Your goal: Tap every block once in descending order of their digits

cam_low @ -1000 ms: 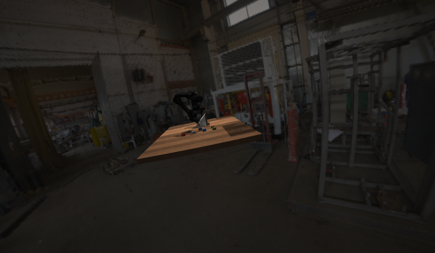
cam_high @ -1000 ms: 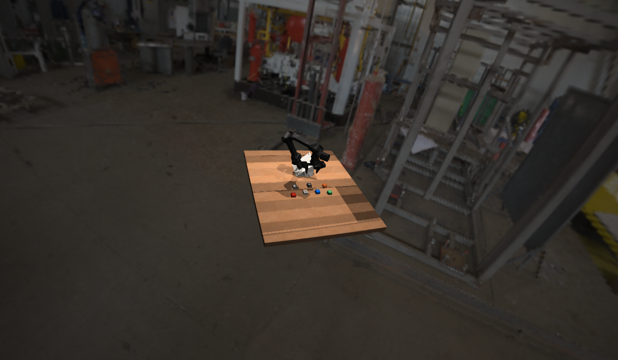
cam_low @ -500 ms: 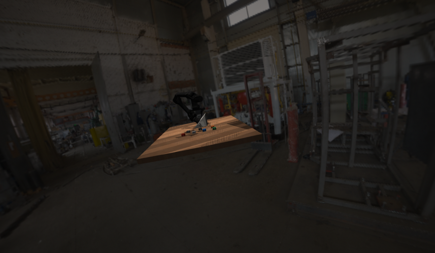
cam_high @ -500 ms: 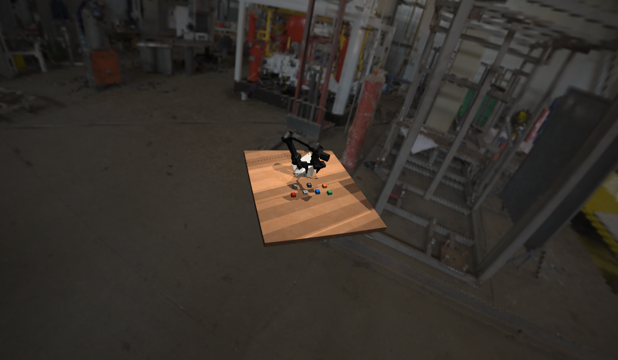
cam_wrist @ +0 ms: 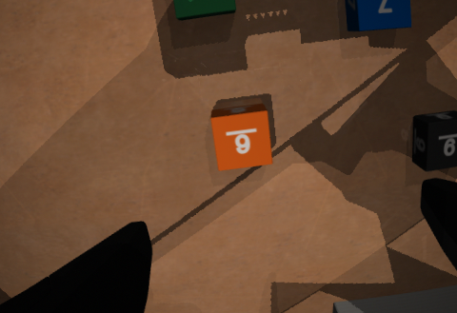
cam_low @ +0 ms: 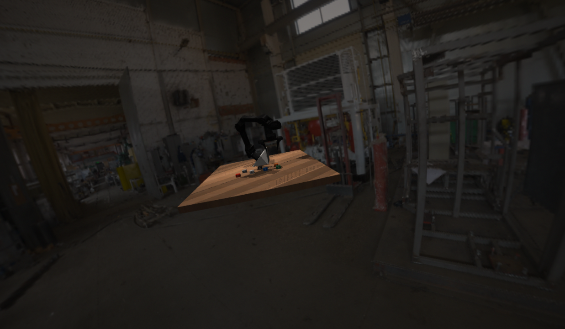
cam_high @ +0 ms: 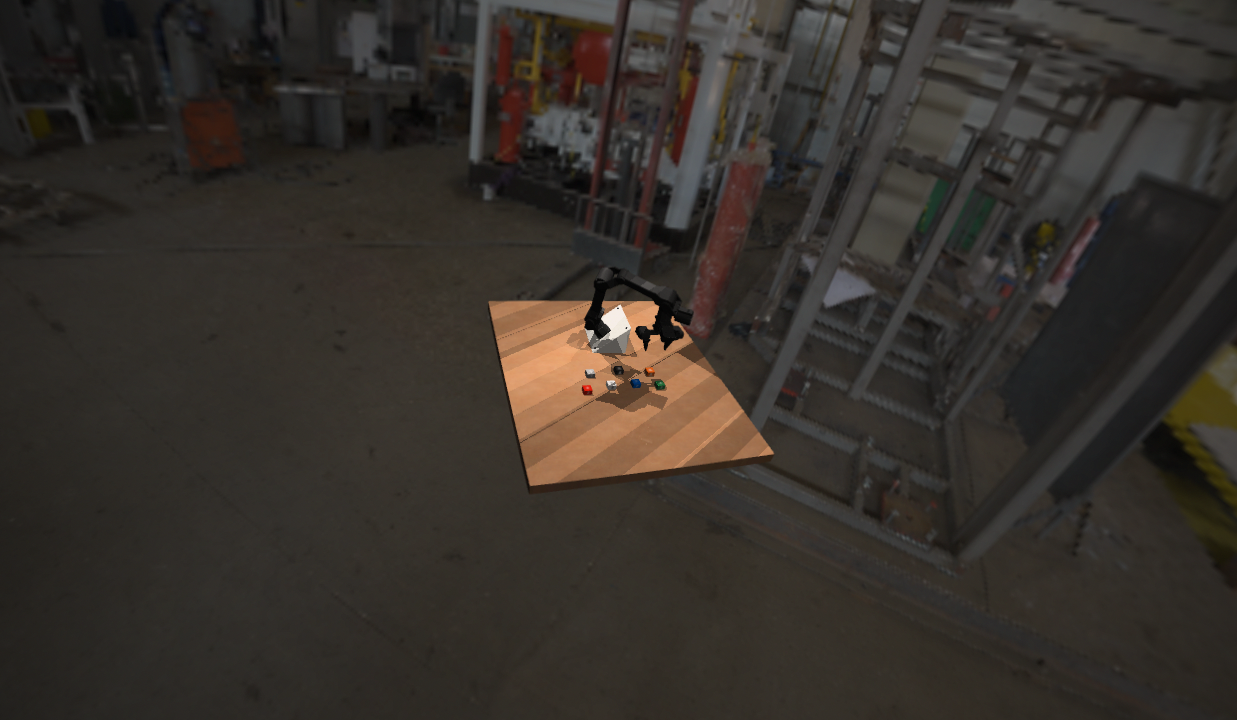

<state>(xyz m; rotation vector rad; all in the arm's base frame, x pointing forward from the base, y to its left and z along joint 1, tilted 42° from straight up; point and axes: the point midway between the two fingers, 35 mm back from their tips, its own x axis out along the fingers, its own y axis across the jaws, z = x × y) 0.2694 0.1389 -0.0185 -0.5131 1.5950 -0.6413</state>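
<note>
Right now the black block is 4 cm behind my gripper tip, 12 cm to the right of it and 11 cm below it. Also, from my gripper tip: green block (8 cm ahead, 1 cm to the left, 11 cm below); then blue block (6 cm ahead, 8 cm to the right, 11 cm below); then orange block (1 cm behind, 1 cm to the left, 11 cm below).
</note>
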